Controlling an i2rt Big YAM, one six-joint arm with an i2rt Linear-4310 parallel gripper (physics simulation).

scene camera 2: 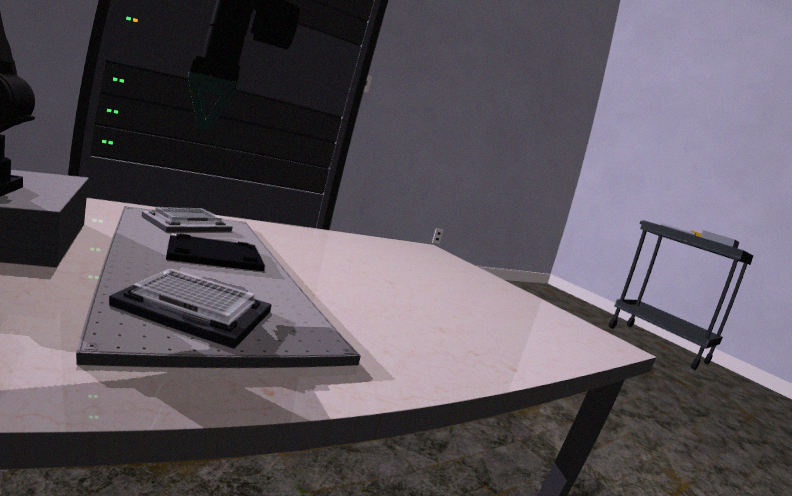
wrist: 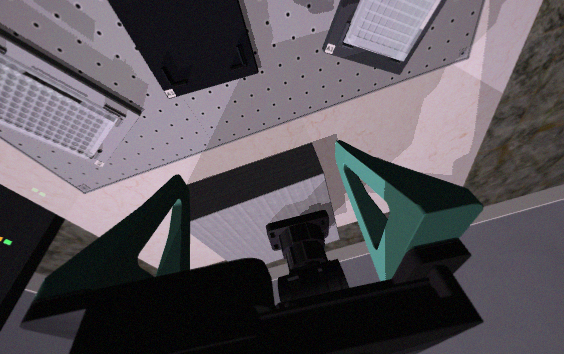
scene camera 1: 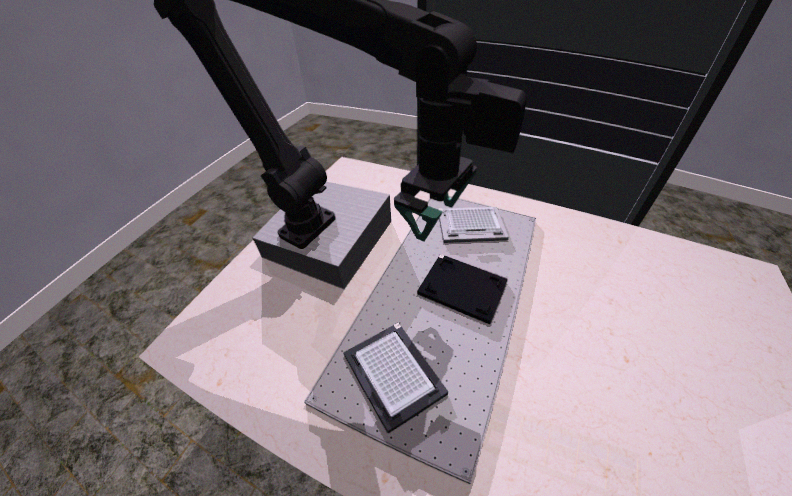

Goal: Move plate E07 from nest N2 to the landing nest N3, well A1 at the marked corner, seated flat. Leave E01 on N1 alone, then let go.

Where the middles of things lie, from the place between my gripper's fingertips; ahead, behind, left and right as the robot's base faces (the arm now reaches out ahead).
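Labels:
I see the black nest (scene camera 1: 475, 292), and it is 50 mm ahead of my hand, 60 mm to the left of it and 200 mm below it.

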